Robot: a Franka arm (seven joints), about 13 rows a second.
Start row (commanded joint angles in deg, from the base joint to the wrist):
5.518 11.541 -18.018 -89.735 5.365 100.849 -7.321
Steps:
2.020 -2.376 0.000 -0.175 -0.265 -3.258 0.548
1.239 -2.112 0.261 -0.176 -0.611 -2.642 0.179
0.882 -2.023 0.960 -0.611 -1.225 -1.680 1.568
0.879 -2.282 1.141 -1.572 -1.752 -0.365 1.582
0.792 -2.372 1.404 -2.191 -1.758 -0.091 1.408
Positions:
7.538 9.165 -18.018 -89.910 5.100 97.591 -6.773
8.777 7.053 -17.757 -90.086 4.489 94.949 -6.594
9.659 5.030 -16.797 -90.697 3.264 93.269 -5.026
10.538 2.748 -15.656 -92.269 1.512 92.904 -3.444
11.330 0.376 -14.252 -94.460 -0.246 92.813 -2.036

